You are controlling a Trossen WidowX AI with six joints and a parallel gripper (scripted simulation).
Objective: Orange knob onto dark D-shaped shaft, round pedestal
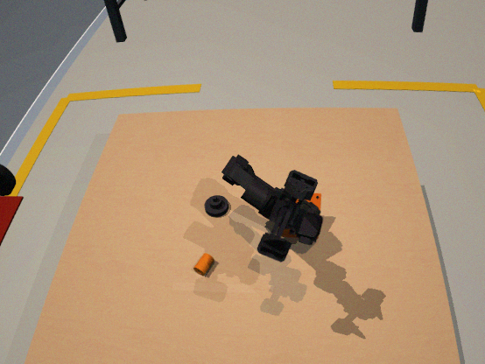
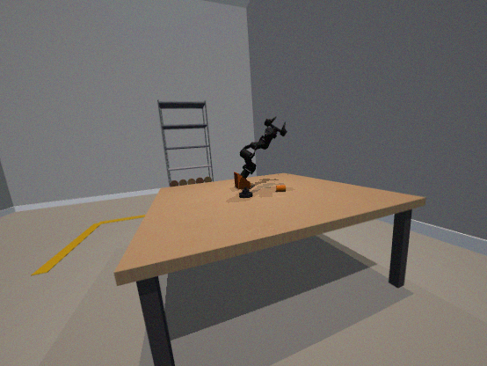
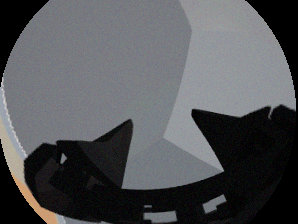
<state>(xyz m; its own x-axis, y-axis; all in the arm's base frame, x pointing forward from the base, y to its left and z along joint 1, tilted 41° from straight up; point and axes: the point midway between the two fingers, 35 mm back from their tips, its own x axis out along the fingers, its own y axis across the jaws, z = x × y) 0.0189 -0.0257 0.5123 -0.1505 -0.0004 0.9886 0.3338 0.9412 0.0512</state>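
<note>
My gripper tip is now 29 cm short of the orange knob, 16 cm to the left of it and 48 cm above it. The rest, counted from my gripper tip: pedestal 29 cm ahead, 40 cm to the right, 47 cm below.
</note>
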